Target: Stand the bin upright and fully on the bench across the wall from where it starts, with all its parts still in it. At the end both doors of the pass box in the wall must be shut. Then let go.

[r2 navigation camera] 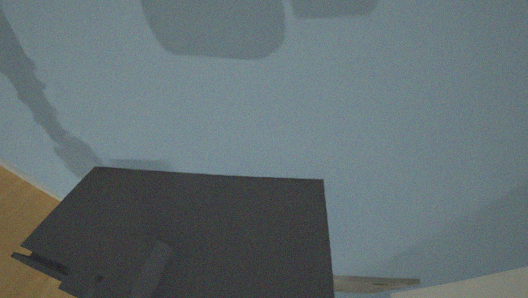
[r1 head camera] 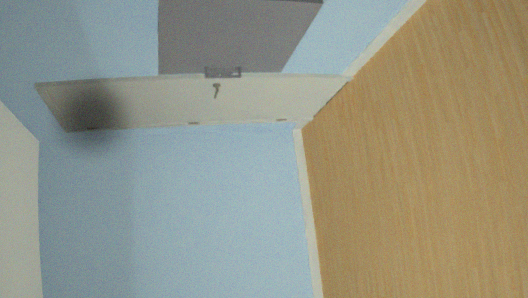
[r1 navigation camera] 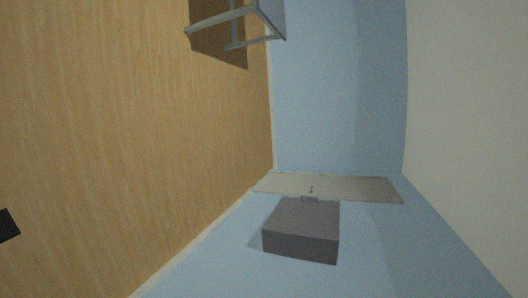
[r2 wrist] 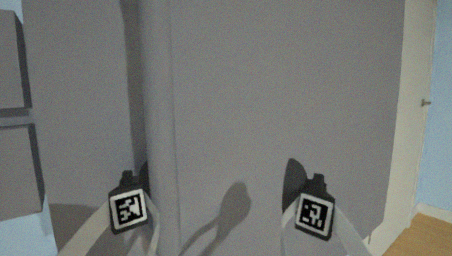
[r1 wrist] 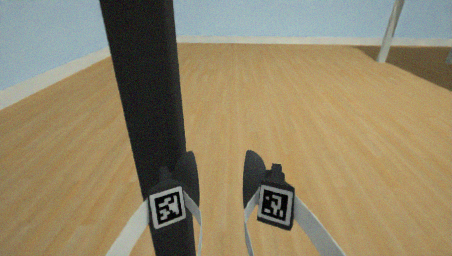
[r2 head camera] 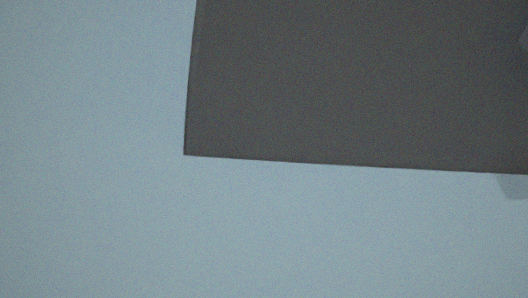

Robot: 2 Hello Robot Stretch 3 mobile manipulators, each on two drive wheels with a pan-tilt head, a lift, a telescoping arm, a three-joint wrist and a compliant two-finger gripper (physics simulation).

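The bin does not show in any view. The grey pass box (r1 head camera: 230,35) (r1 navigation camera: 305,217) sticks out of the blue wall in the r1 head and navigation views. On r2's side the pass box (r2 head camera: 325,90) (r2 navigation camera: 210,220) looks dark. Its grey door (r2 wrist: 280,100) fills the r2 wrist view, with an upright bar handle (r2 wrist: 160,125). I cannot tell whether either door is fully shut. My r2 gripper (r2 wrist: 220,172) is open at this door, with the bar between its fingers, close to the left one. My r1 gripper (r1 wrist: 220,162) is open over the floor, holding nothing, away from the pass box.
A bench or table leg (r1 navigation camera: 220,19) (r1 wrist: 390,35) stands on the wood floor near the wall on r1's side. A black post (r1 wrist: 145,100) stands close at the left of r1's gripper. A cream room door (r1 head camera: 160,102) (r1 navigation camera: 345,187) (r2 wrist: 415,100) is in the wall beside the pass box.
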